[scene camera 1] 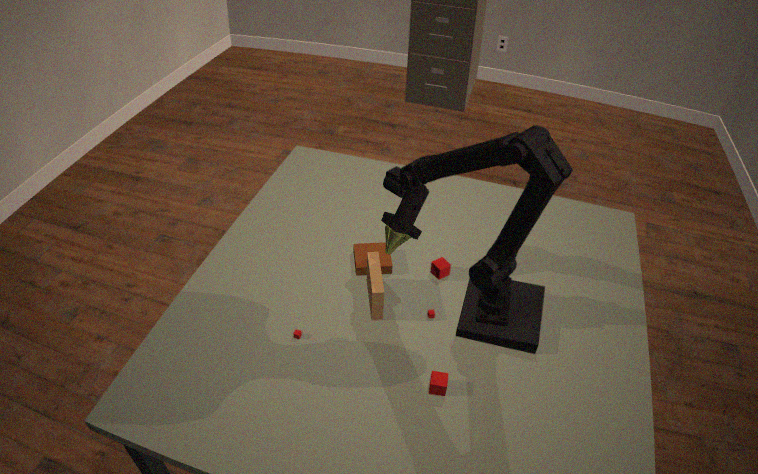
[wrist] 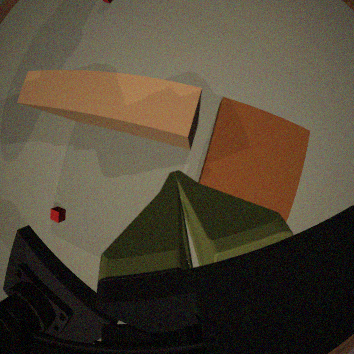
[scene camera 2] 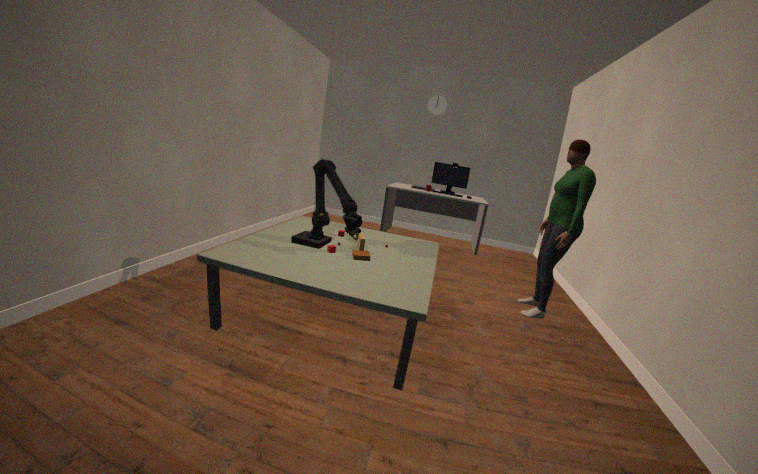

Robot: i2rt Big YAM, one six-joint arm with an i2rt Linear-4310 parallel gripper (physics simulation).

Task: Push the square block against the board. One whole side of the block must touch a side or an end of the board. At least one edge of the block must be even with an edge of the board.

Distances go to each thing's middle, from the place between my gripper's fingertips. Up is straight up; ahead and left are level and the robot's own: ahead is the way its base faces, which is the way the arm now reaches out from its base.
Right now the square block [scene camera 1: 360, 250] is 50 mm ahead of my hand, 60 mm to the right of it and 80 mm below it. From my hand the other things lie so: pale wooden board [scene camera 1: 375, 286]: 10 mm ahead, 90 mm to the left, 40 mm below.
